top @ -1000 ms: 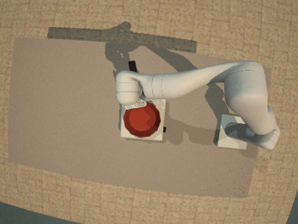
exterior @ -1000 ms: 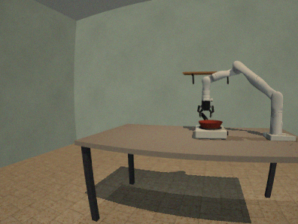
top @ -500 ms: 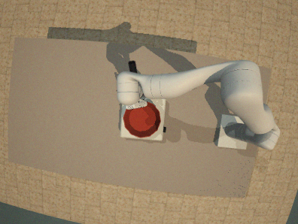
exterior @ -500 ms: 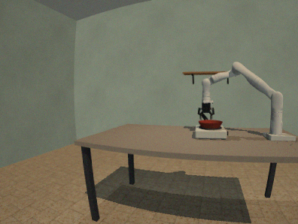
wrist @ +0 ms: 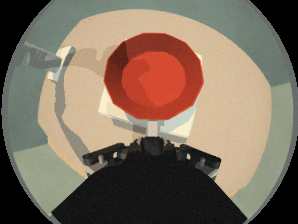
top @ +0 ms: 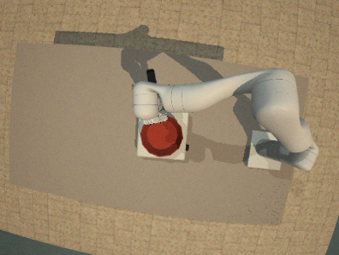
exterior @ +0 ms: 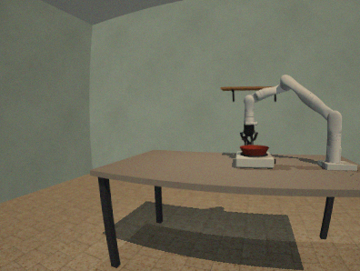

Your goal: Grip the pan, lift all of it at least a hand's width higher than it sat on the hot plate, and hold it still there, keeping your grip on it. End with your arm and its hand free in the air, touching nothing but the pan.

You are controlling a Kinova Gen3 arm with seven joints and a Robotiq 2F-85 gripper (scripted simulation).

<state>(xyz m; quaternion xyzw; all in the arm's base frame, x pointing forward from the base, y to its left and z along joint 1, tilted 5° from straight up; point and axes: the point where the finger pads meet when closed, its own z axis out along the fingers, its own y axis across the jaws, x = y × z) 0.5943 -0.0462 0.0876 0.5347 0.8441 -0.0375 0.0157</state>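
My hand is 30 mm past the pan, 70 mm to the right of it and 10 mm above it. From my hand the other things lie so: hot plate: 80 mm behind, 120 mm to the left, 80 mm below.
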